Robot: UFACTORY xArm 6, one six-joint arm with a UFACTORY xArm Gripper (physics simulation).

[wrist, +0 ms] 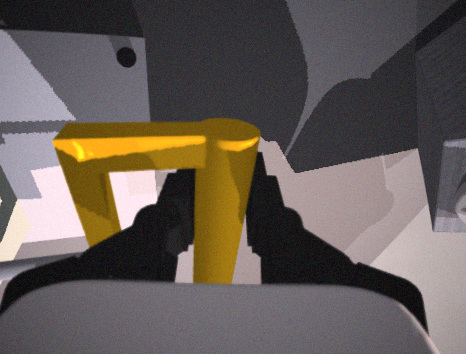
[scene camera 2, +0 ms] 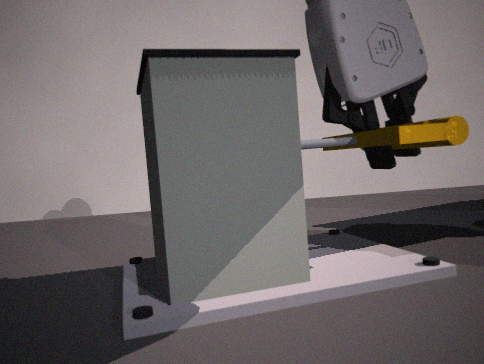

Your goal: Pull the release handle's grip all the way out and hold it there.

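The release handle's yellow grip [scene camera 2: 432,134] [wrist: 217,215] is a frame with a thick round bar on its outer side. A thin grey rod [scene camera 2: 313,144] joins it to the right side of the tall grey-green housing [scene camera 2: 225,150], and a length of the rod shows between them. My gripper [scene camera 2: 395,155] [wrist: 223,173] is shut on the grip's round bar, one finger on each side of it, with the inner finger passing through the frame's opening. The fingertips reach below the grip in the scene view. The rod's inner end is hidden inside the housing.
The housing stands on a pale base plate [scene camera 2: 360,265] [wrist: 120,95] with black bolt heads [scene camera 2: 431,261] [wrist: 126,57] at its corners. The plate lies below the grip. A dark grey block [wrist: 442,95] stands at the right edge of the wrist view.
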